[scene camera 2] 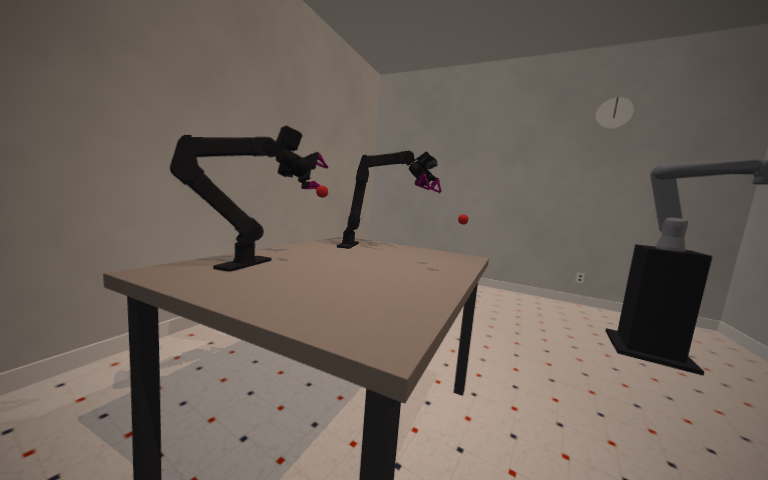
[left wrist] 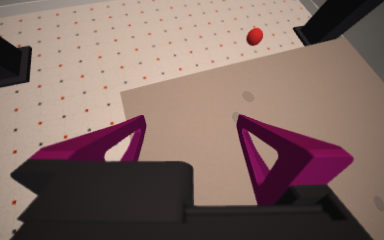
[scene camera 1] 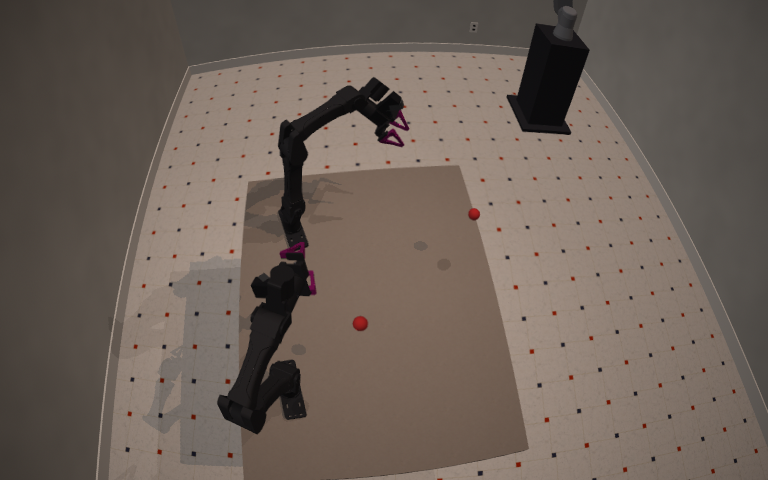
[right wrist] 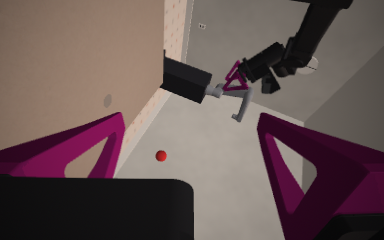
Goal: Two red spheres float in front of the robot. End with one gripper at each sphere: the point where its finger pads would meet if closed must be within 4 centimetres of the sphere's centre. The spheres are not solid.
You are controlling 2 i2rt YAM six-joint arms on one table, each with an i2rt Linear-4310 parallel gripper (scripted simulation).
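My left gripper (left wrist: 191, 120) (right wrist: 224, 84) is visible to me. I likewise see my right gripper (scene camera 1: 306, 257) (right wrist: 191, 120).
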